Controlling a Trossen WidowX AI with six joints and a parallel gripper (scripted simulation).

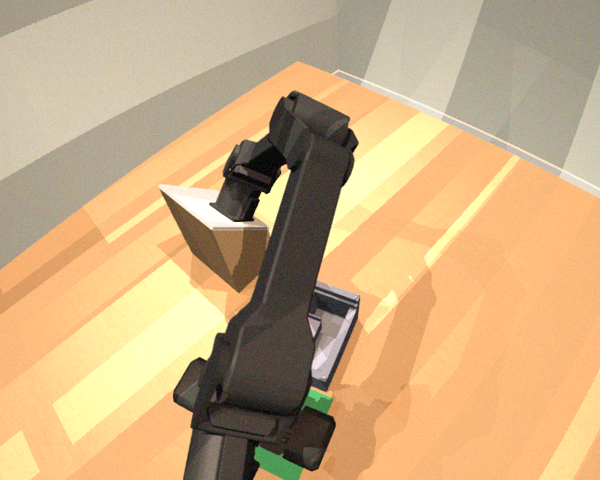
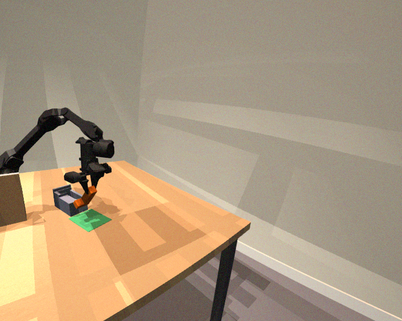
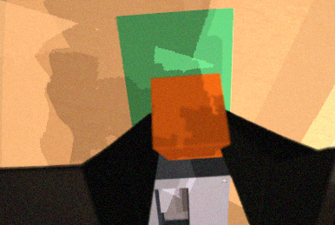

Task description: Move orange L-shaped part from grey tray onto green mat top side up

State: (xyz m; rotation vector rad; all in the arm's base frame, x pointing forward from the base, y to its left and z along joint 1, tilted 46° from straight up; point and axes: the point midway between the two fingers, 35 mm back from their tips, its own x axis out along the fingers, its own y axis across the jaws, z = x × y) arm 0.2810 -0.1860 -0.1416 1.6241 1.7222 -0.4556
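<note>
Right now my gripper tip is 10 mm past the green mat, 20 mm to the right of it and 150 mm above it. From my gripper tip the other things lie so: orange L-shaped part: 20 mm behind, 30 mm to the left, 30 mm below.
</note>
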